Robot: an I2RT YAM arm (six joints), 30 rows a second.
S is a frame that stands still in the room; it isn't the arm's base.
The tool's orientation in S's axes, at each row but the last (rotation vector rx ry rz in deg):
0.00 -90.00 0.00
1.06 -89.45 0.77
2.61 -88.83 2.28
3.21 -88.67 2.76
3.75 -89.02 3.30
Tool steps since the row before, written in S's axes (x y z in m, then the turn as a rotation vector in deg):
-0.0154 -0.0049 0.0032 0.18 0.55 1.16
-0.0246 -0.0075 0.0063 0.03 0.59 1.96
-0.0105 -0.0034 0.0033 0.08 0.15 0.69
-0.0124 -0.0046 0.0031 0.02 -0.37 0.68
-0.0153 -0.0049 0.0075 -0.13 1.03 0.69
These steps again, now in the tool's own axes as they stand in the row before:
0.0032 -0.0049 0.0154 1.16 0.55 -0.18
0.0061 -0.0070 0.0248 1.96 0.60 -0.02
0.0031 -0.0028 0.0107 0.69 0.15 -0.07
0.0028 -0.0037 0.0127 0.68 -0.37 0.02
0.0073 -0.0036 0.0158 0.68 1.04 0.06

